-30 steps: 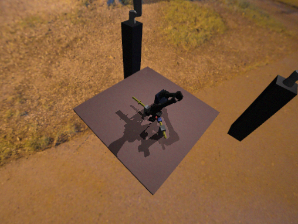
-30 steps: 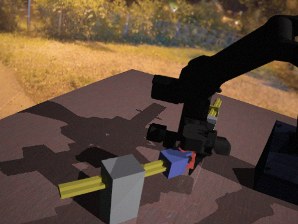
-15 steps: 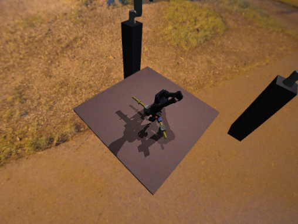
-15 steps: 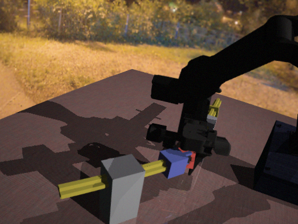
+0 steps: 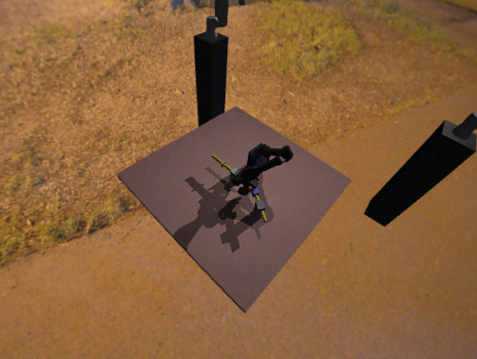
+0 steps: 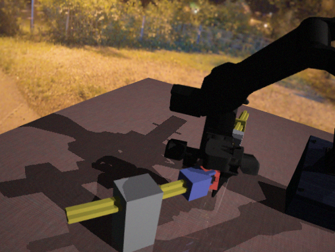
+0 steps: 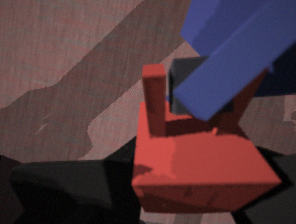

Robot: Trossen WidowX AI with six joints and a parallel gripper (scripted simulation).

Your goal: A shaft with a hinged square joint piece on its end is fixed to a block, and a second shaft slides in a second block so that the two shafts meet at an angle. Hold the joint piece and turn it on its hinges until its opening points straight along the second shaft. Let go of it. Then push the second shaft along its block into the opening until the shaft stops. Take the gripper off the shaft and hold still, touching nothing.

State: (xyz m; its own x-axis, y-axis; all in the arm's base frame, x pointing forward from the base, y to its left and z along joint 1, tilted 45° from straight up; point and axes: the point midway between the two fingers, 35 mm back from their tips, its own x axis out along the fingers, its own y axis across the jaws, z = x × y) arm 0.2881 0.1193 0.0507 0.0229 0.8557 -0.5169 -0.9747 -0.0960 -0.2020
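My gripper tip is now 50 mm below the red joint piece.
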